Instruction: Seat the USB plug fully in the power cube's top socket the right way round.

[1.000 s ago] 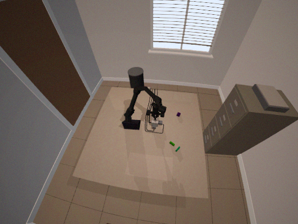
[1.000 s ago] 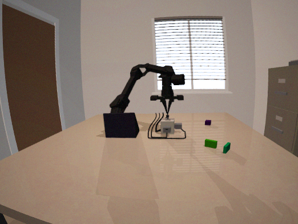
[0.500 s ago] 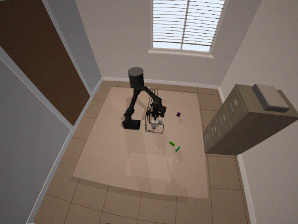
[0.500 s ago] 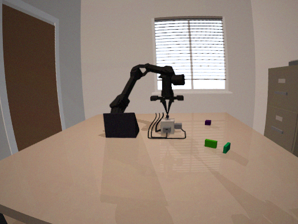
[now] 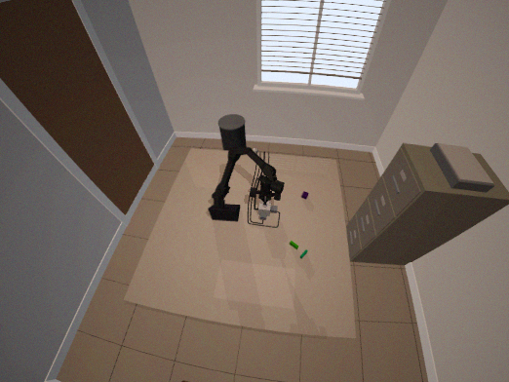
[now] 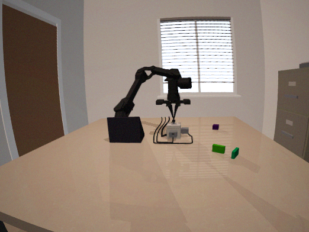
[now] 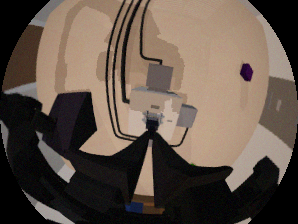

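Right now my gripper tip is 20 mm above the USB plug. Also, from my gripper tip: purple cube (290 mm ahead, 140 mm to the left, 100 mm below).
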